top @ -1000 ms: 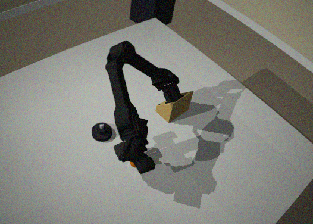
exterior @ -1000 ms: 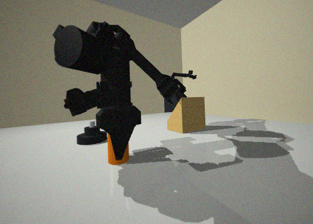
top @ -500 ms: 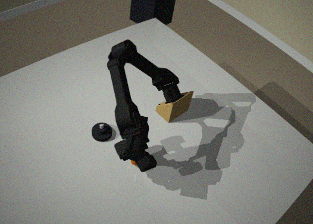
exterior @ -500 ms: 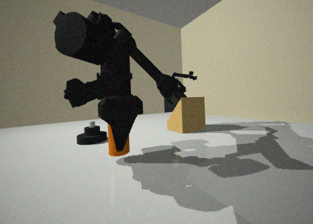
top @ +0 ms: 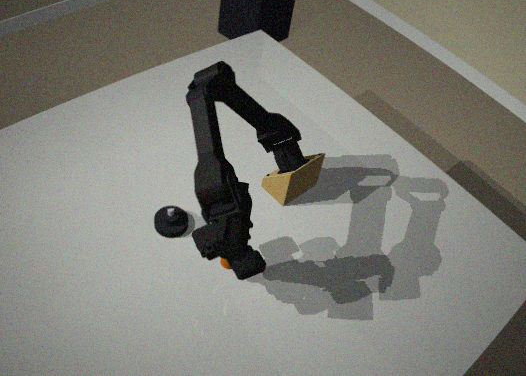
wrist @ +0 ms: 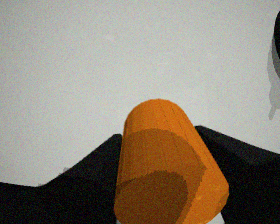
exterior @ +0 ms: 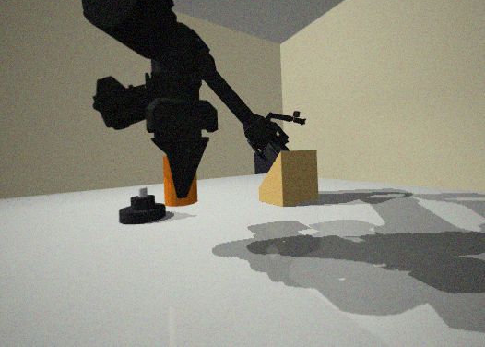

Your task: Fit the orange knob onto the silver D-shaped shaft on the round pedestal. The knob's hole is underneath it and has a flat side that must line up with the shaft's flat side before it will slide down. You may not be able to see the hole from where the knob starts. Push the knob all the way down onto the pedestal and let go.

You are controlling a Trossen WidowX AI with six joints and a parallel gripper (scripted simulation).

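Right now my gripper tip is 20 cm to the left of the round black pedestal and 4 cm above it. Also, from my gripper tip: orange knob: 3 cm above.
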